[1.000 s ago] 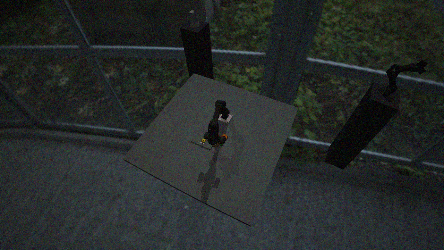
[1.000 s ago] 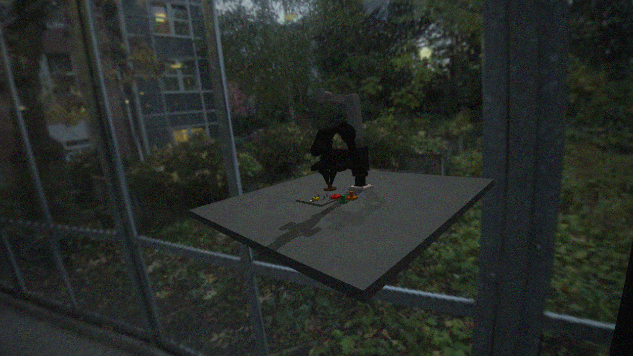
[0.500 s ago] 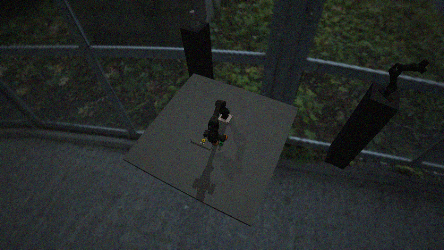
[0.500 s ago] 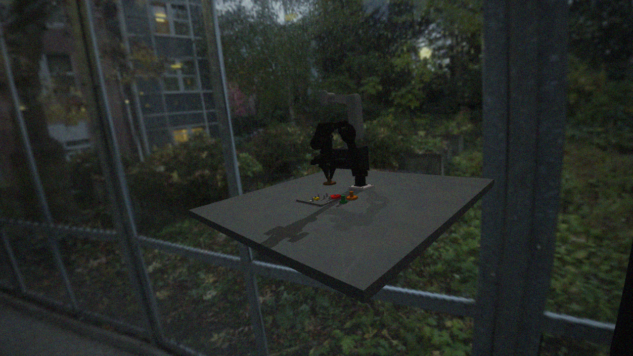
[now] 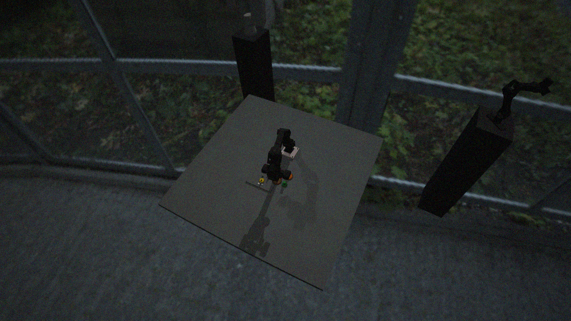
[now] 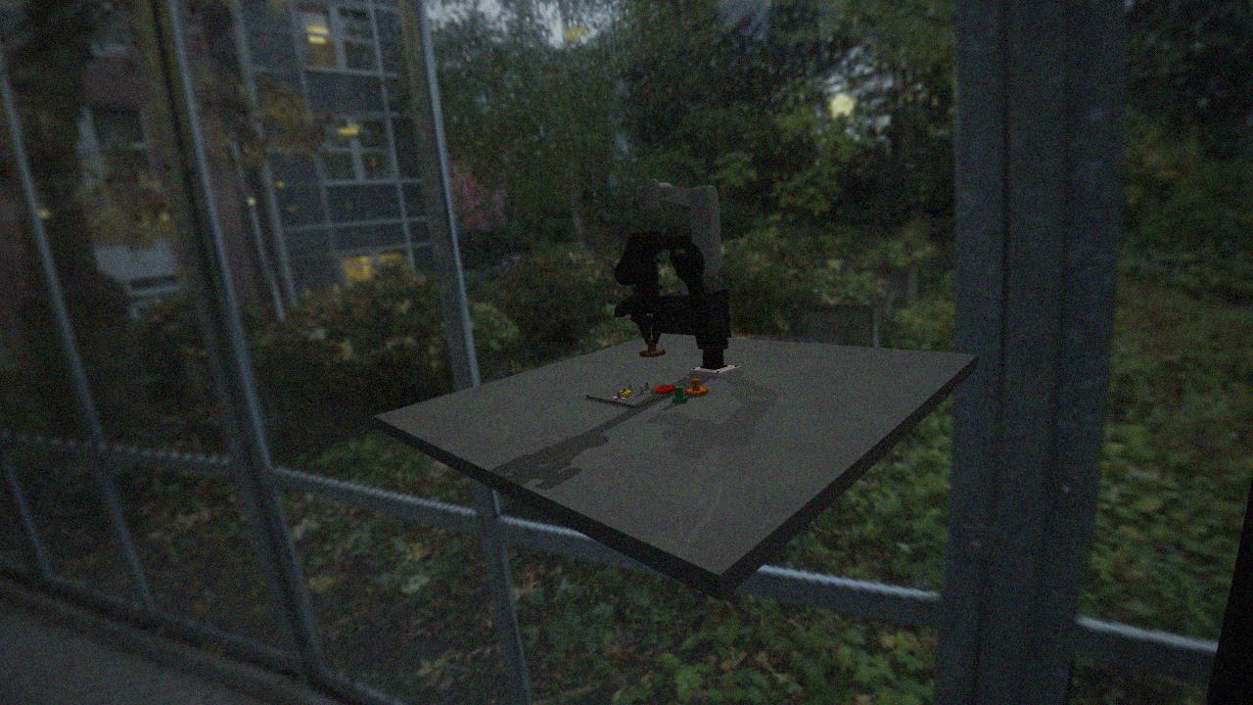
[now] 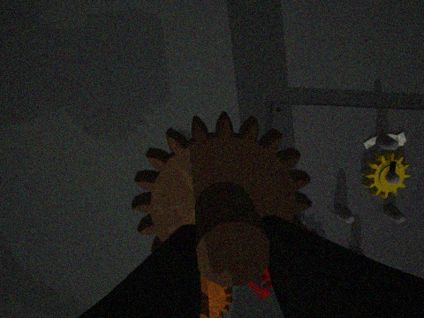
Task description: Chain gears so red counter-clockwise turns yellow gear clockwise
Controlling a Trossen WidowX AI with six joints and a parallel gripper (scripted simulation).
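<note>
The green gear is 15 cm below my gripper tip, 7 cm behind it and 1 cm to the left of it. From my gripper tip the other things lie so: brownish gear: 1 cm below; then red arrow: 16 cm below, 12 cm behind, 5 cm to the right; then red gear: 15 cm below, 10 cm behind, 8 cm to the right.
</note>
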